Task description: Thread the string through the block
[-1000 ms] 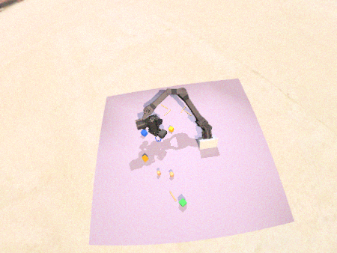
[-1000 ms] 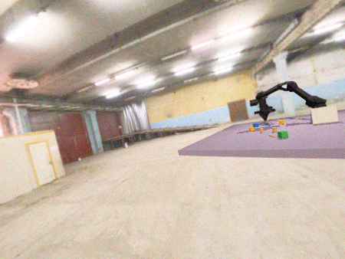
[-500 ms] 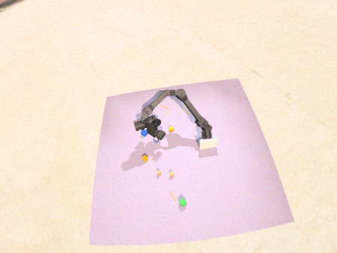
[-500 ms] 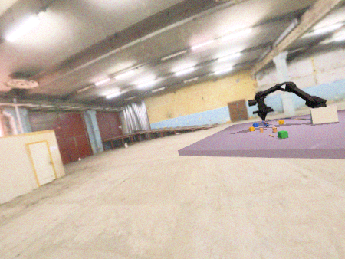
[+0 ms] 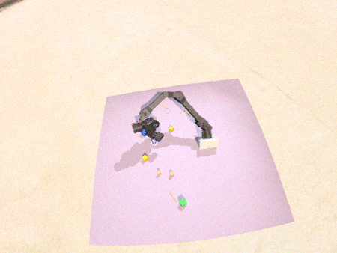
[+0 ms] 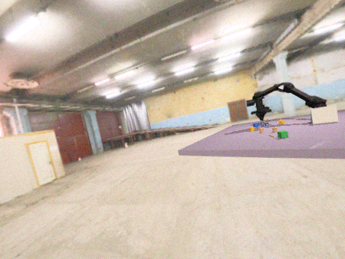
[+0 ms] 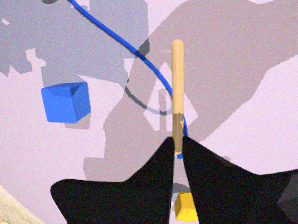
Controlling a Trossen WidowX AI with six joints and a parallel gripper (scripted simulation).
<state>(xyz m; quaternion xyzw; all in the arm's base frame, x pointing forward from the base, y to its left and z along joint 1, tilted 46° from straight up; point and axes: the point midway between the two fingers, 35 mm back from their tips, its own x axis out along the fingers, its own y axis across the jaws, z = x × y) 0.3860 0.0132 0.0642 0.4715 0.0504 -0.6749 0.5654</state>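
The yellow cube is 13 cm behind my gripper tip, 10 cm to the right of it and 5 cm below it. Also, from my gripper tip: thin wooden stick 1 cm to the right, 1 cm behind; blue cube 8 cm to the right, 8 cm ahead, 4 cm below; round wooden button 21 cm to the right, 5 cm below, 1 cm ahead.
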